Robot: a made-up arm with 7 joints.
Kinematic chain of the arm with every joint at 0, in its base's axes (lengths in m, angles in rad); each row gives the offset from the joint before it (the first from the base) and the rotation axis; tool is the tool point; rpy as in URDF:
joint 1: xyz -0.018 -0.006 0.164 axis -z
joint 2: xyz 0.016 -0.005 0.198 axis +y
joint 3: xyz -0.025 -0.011 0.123 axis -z
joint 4: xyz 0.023 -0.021 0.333 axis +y
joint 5: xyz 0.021 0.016 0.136 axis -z
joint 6: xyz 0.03 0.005 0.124 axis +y
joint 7: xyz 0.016 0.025 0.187 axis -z
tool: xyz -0.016 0.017 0.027 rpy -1.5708 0 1.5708
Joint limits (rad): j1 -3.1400..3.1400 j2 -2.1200..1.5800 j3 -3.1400..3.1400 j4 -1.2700..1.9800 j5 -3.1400..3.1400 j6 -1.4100..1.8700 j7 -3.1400..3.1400
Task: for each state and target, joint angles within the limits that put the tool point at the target. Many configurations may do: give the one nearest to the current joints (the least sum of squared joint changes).
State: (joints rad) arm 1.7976 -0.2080 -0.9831 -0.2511 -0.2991 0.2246 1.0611
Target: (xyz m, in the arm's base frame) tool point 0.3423 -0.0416 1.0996
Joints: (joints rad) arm 1.8681 -0.2262 -1.0578 0.4686 -0.2479 0.6828 1.1054
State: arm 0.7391 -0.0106 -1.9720 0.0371 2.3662 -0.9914 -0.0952
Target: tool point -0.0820 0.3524 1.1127
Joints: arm 0.8381 -0.1921 -1.9520 0.1816 2.3929 -0.9787 -0.0889
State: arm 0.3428 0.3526 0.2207 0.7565 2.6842 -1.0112 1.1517
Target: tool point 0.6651 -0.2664 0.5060
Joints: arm 0.2641 0.7868 0.1566 0.8322 2.6671 -0.9753 1.1567
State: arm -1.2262 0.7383 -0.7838 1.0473 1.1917 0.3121 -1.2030
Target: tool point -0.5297 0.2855 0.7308
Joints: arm -1.7923 0.4309 -1.2344 1.3429 1.1165 0.2019 -1.1783
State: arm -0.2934 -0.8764 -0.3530 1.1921 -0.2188 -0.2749 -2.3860
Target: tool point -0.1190 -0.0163 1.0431
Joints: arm -0.3503 -0.9062 -0.0815 1.4202 -0.2183 -0.2280 -2.3898
